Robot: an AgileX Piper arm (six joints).
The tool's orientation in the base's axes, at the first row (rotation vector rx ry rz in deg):
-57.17 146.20 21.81
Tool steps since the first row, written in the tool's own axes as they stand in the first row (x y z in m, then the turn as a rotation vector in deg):
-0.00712 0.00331 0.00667 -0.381 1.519 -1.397
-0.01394 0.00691 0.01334 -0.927 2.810 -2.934
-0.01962 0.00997 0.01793 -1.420 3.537 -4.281
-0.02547 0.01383 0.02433 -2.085 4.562 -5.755
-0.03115 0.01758 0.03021 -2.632 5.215 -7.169
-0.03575 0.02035 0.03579 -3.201 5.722 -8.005
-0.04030 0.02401 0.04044 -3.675 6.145 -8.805
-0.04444 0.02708 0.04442 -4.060 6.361 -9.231
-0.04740 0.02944 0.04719 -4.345 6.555 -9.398
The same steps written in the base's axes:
0.00416 0.00909 -0.00250 -1.132 0.780 1.585
0.00791 0.01821 -0.00509 -2.028 1.443 3.342
0.01077 0.02548 -0.00638 -2.524 1.744 4.842
0.01362 0.03411 -0.00913 -3.140 2.312 6.563
0.01630 0.04236 -0.01150 -3.563 2.567 8.138
0.01886 0.04916 -0.01418 -3.731 2.950 9.190
0.02054 0.05621 -0.01594 -3.896 3.230 10.158
0.02219 0.06235 -0.01736 -3.887 3.451 10.730
0.02324 0.06683 -0.01828 -3.869 3.695 11.025

